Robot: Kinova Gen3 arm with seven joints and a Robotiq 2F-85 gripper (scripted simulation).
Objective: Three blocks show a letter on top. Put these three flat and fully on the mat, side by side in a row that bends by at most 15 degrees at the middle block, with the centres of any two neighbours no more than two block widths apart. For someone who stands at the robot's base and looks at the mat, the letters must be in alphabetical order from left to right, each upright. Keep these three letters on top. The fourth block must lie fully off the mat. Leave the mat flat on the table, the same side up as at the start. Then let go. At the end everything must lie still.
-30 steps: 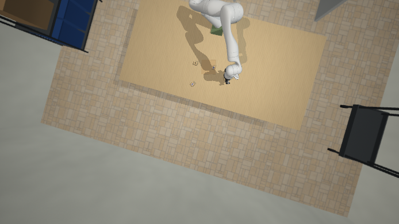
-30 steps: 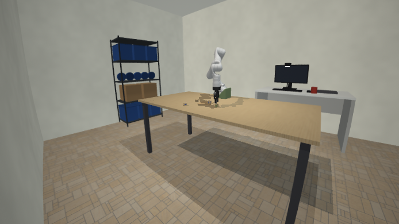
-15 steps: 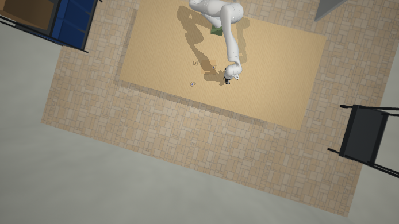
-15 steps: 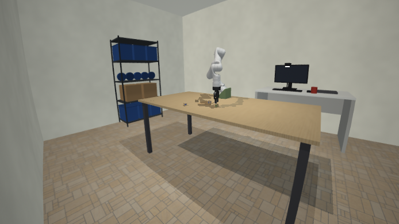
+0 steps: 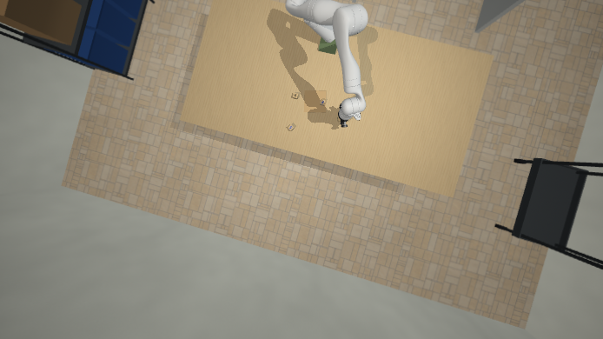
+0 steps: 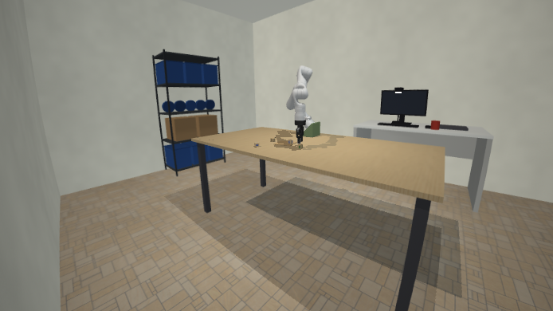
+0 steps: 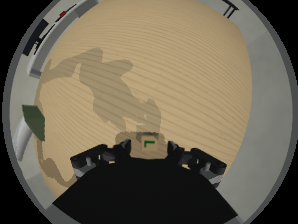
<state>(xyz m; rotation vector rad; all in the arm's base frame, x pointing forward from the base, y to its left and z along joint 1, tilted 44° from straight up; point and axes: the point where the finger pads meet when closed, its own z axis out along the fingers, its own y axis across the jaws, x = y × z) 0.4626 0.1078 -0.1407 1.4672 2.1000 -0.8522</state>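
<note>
The green-marked block is 40 mm below my hand. Also, from my hand: tan mat (80 mm behind, 180 mm to the right, 50 mm below).
</note>
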